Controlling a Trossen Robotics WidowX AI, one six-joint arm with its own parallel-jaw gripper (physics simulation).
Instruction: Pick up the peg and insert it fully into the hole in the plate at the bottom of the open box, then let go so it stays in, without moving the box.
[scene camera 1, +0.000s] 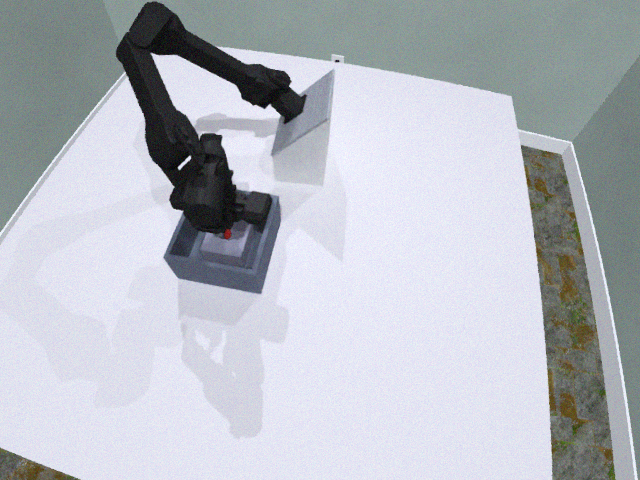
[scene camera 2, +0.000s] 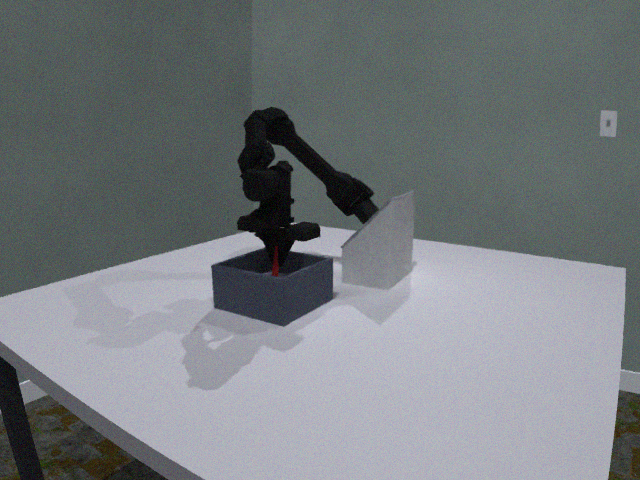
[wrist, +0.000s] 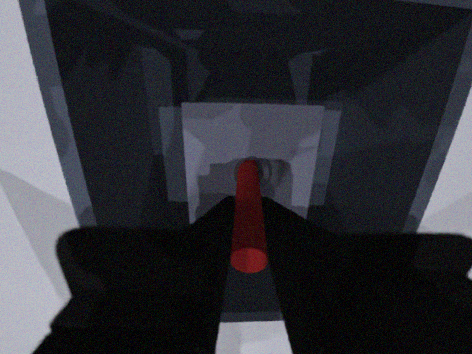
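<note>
The red peg is held roughly upright between the fingertips of my gripper, which is shut on it. The peg's near end sticks up toward the wrist camera. Its far end overlaps the dark round hole in the pale plate; whether the tip is inside or above it I cannot tell. The plate lies at the bottom of the open blue-grey box. The fingers hang over the plate, and the box hides its floor in scene camera 2.
The box's walls stand around the fingers on all sides. A pale wedge-shaped stand carries the arm's base, behind the box in scene camera 1. Both rest on the white table.
</note>
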